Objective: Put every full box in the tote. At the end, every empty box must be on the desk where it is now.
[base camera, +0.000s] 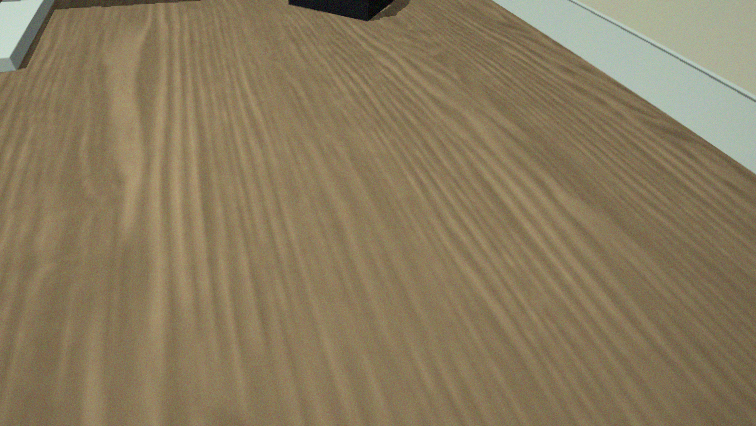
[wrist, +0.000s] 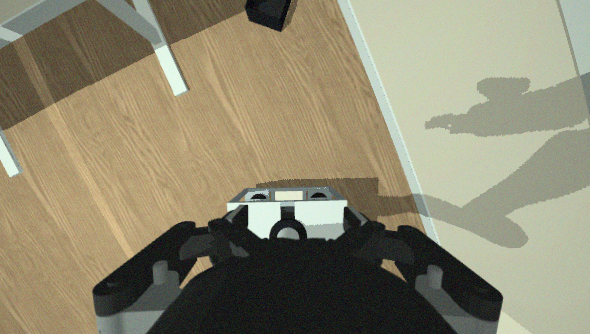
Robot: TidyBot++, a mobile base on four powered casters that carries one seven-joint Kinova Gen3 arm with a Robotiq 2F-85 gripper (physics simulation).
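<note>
My gripper (wrist: 295,216) is open, its fingers wide apart at the bottom of the wrist view. No box shows between them. A black, box-like object (base camera: 338,7) (wrist: 268,12) stands on the floor, cut off by the top edge of both views; I cannot tell whether it is the tote. White desk legs and feet (base camera: 18,29) (wrist: 171,70) show at the upper left. The desk top and the boxes, full or empty, do not show in either view.
A white and grey body (wrist: 265,220), apparently my own base, lies beyond the fingers. A white skirting board (base camera: 634,79) (wrist: 382,97) and a pale wall (base camera: 714,37) (wrist: 410,50) run along the right. Another white foot (wrist: 10,157) is at the left edge.
</note>
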